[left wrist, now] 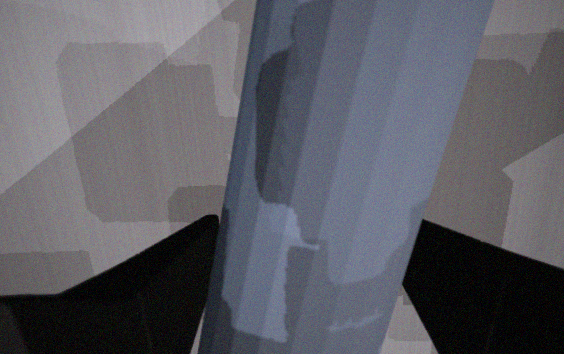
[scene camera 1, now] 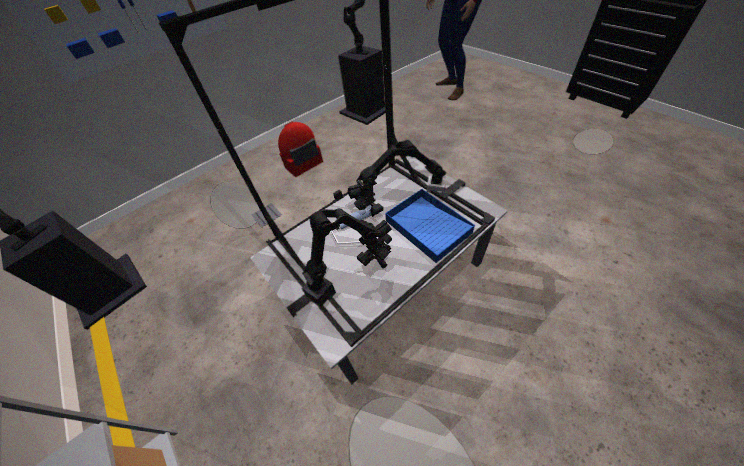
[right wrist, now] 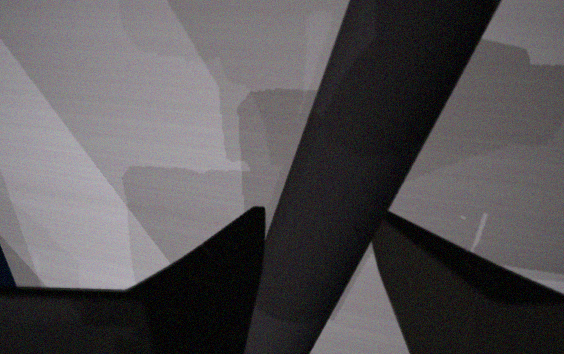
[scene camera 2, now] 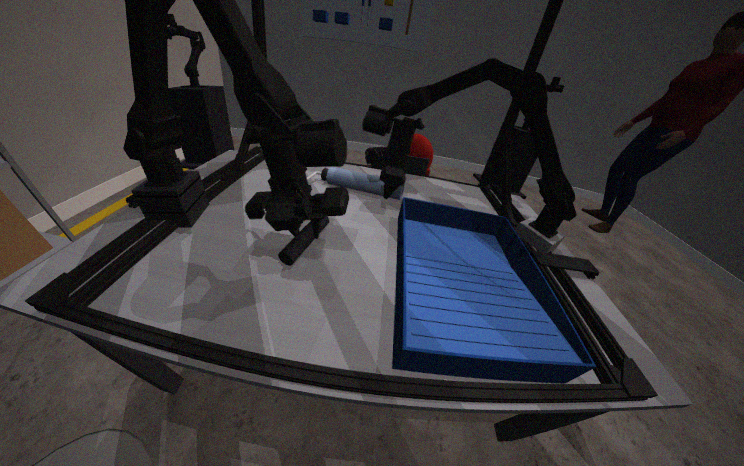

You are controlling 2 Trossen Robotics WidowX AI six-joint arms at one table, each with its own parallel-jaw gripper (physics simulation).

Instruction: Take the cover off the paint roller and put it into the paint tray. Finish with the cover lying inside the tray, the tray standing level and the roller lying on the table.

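Places are measured from the left arm's base along level axes (x left, y down, z back), in millimetres.
Pixels of known places: left gripper, fingertip midpoint: (left wrist: pixel 300 223) (scene camera 1: pixel 369 213) (scene camera 2: pixel 385 193); right gripper, fingertip midpoint: (scene camera 1: pixel 377 255) (right wrist: pixel 317 219) (scene camera 2: pixel 308 237); left arm's base at its link origin: (scene camera 1: pixel 436 180) (scene camera 2: pixel 543 229); right arm's base at its link origin: (scene camera 1: pixel 316 285) (scene camera 2: pixel 166 179).
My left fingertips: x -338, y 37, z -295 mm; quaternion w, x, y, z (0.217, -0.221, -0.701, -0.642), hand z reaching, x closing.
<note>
For each thing: its top centre in the pictures, then the offset to it from my left fingertips. "*": a spot on its surface instead. Level surfaces: height alone.
- pale blue roller cover at its top centre: (scene camera 2: pixel 366 172) (scene camera 1: pixel 357 212) dx -53, dy -49, dz -44 mm
- black roller handle at a spot on its surface: (right wrist: pixel 370 100) (scene camera 2: pixel 295 243) * dx +147, dy -20, dz -302 mm
- blue paint tray at its top centre: (scene camera 2: pixel 476 258) (scene camera 1: pixel 428 219) dx +334, dy -48, dz -22 mm
- table at its surface level: dy +18 mm
The pale blue roller cover (scene camera 1: pixel 359 214) (scene camera 2: pixel 351 180) (left wrist: pixel 345 150) lies across the far part of the table. My left gripper (scene camera 1: pixel 373 207) (scene camera 2: pixel 392 183) (left wrist: pixel 300 223) is shut on it, fingers on both sides. The roller's thin white wire (scene camera 1: pixel 347 243) (scene camera 2: pixel 314 176) shows near the cover's dark end; how far the cover sits on the roller is hidden. My right gripper (scene camera 1: pixel 375 255) (scene camera 2: pixel 308 222) (right wrist: pixel 317 219) is shut on the black roller handle (scene camera 2: pixel 296 249) (right wrist: pixel 370 100), which runs slanted between its fingers. The blue paint tray (scene camera 1: pixel 433 223) (scene camera 2: pixel 466 296) stands level on the table, with nothing in it.
Dark metal rails (scene camera 1: pixel 422 283) (scene camera 2: pixel 285 368) edge the table (scene camera 2: pixel 307 329), and a black overhead frame (scene camera 1: pixel 219 123) rises from it. The tray is to the right of both grippers in scene camera 2. A red helmet (scene camera 1: pixel 296 145) (scene camera 2: pixel 421 148) is behind the table.
</note>
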